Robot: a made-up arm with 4 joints.
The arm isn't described. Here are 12 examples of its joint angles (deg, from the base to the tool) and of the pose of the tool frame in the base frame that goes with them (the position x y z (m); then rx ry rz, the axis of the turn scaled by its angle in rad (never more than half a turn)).
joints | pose
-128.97 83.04 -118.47 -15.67 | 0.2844 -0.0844 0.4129 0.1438 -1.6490 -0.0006
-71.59 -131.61 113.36 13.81 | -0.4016 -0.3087 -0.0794 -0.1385 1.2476 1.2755
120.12 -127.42 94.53 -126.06 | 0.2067 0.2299 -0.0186 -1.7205 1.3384 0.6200
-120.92 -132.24 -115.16 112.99 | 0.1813 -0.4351 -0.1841 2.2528 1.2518 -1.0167
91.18 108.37 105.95 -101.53 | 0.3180 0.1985 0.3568 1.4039 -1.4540 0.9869
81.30 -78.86 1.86 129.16 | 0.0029 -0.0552 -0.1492 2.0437 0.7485 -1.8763
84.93 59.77 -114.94 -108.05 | -0.1965 0.1476 0.4753 -1.1181 -1.6098 -0.3022
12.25 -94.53 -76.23 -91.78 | 0.2753 0.3946 -0.0920 1.9061 0.4264 -2.0668
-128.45 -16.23 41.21 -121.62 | -0.3401 -0.2471 -0.1531 1.0227 -1.4417 -1.9650
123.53 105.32 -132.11 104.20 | -0.1785 -0.2903 0.2649 2.2018 -0.6942 1.7912
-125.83 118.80 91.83 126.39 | -0.3927 0.1550 0.3142 -0.0684 -1.1938 0.4760
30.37 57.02 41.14 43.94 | 0.7227 0.1574 0.1194 -1.0681 -1.0987 -0.3148
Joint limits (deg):
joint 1: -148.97..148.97
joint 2: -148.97..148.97
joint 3: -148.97..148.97
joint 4: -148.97..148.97
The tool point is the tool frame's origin. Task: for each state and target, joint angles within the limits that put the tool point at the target. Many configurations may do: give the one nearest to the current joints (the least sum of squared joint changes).
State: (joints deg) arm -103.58 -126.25 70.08 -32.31
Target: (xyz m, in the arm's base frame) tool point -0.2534 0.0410 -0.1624
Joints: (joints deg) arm -103.75 -73.65 61.27 -28.56
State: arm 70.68 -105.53 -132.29 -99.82
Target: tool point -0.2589 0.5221 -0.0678
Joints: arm 94.61 -86.73 -113.11 -107.10
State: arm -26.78 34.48 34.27 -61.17
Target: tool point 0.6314 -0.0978 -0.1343
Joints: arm -8.82 25.74 23.04 -11.84
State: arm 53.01 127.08 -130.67 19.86
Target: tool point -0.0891 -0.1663 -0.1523
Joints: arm 74.73 148.84 -148.97 -25.89
